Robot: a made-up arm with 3 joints. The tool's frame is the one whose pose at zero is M. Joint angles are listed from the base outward.
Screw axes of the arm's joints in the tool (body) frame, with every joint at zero. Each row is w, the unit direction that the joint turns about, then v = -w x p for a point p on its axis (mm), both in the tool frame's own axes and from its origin. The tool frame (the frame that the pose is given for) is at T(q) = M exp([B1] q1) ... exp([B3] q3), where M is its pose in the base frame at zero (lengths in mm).
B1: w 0 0 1 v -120 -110 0
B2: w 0 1 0 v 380 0 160
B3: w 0 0 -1 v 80 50 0
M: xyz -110 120 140 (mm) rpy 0 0 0 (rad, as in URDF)
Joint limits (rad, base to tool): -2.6..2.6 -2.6..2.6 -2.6..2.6
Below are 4 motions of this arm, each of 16 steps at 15 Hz.
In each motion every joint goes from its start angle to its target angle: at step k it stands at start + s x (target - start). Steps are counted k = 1, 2, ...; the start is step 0. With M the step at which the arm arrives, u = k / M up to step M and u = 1 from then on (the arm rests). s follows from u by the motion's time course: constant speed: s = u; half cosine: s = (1 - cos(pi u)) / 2; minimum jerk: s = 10 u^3 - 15 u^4 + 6 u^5.
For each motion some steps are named. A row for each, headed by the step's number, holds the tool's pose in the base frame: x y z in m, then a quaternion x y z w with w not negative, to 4 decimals.
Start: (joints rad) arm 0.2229 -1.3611 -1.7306
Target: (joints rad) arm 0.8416 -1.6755 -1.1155
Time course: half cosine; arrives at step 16
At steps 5, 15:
5: -0.3258 -0.1354 -0.3740 -0.3794 -0.5351 0.6256 0.4222
15: -0.2282 -0.2080 -0.4813 -0.1057 -0.7346 0.5561 0.3742

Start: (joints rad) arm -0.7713 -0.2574 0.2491
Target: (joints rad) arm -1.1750 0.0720 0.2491
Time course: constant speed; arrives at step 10
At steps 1, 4, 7, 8, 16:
1: -0.0227 0.2126 0.0996 -0.0311 -0.1076 -0.5027 0.8572
4: 0.0238 0.1860 0.1196 -0.0210 -0.0591 -0.5560 0.8288
7: 0.0640 0.1501 0.1361 -0.0053 -0.0123 -0.6063 0.7951
8: 0.0758 0.1363 0.1408 0.0013 0.0028 -0.6223 0.7828
16: 0.0963 0.1064 0.1490 0.0161 0.0322 -0.6530 0.7565

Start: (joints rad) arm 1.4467 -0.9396 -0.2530
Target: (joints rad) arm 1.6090 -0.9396 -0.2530
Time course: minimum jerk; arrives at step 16
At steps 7, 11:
7: -0.1271 -0.3549 -0.1598 0.2660 -0.3663 0.6878 0.5674
11: -0.1017 -0.3630 -0.1598 0.2788 -0.3567 0.7075 0.5427

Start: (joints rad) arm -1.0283 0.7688 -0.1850
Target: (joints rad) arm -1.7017 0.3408 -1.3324
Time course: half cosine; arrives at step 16
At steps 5, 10, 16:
5: 0.1374 -0.0937 0.1751 0.2391 0.2281 -0.3404 0.8803
10: 0.0462 -0.0378 0.1913 0.2213 0.0770 -0.2479 0.9400
16: 0.0117 0.0096 0.1848 0.1693 0.0091 -0.1809 0.9688

